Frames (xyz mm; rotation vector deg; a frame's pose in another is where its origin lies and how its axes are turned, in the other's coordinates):
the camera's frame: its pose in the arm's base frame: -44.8 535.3 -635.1 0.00 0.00 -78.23
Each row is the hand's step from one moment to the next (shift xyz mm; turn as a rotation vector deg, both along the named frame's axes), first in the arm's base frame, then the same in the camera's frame.
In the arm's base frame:
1: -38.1 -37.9 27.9 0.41 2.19 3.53
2: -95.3 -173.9 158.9 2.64 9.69 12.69
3: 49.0 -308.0 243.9 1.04 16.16 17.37
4: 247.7 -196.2 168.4 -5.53 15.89 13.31
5: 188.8 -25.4 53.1 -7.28 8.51 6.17
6: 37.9 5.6 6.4 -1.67 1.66 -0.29
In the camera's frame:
1: 29.3 -45.0 27.9 -2.06 0.85 3.53
2: 150.8 -128.8 158.9 -8.95 4.56 12.69
3: 311.5 -14.9 243.9 -15.61 4.31 17.37
4: 242.6 202.5 168.4 -16.68 -2.17 13.31
5: 63.4 179.6 53.1 -9.82 -5.39 6.17
6: 2.2 38.2 6.4 -1.97 -1.30 -0.29

